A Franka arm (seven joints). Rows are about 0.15 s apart.
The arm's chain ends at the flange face. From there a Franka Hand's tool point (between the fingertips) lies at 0.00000 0.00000 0.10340 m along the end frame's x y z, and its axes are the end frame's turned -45 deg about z.
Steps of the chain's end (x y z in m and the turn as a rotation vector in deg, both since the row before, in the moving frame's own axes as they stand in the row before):
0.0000 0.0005 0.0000 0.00 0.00 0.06
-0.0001 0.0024 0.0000 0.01 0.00 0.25
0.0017 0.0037 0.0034 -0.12 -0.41 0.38
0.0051 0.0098 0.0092 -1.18 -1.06 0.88
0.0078 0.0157 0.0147 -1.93 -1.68 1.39
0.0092 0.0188 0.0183 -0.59 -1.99 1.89
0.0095 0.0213 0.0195 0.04 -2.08 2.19
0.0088 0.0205 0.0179 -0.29 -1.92 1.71
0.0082 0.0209 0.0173 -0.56 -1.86 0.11
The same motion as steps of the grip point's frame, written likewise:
-0.0004 0.0004 0.0000 0.00 0.00 0.06
-0.0018 0.0016 0.0000 0.01 0.01 0.25
-0.0021 0.0034 0.0034 0.21 -0.37 0.38
-0.0062 0.0107 0.0092 -0.08 -1.58 0.88
-0.0102 0.0169 0.0146 -0.18 -2.55 1.39
-0.0100 0.0180 0.0182 0.99 -1.82 1.89
-0.0109 0.0190 0.0194 1.50 -1.44 2.19
-0.0111 0.0186 0.0178 1.15 -1.56 1.71
-0.0121 0.0189 0.0172 0.92 -1.71 0.11

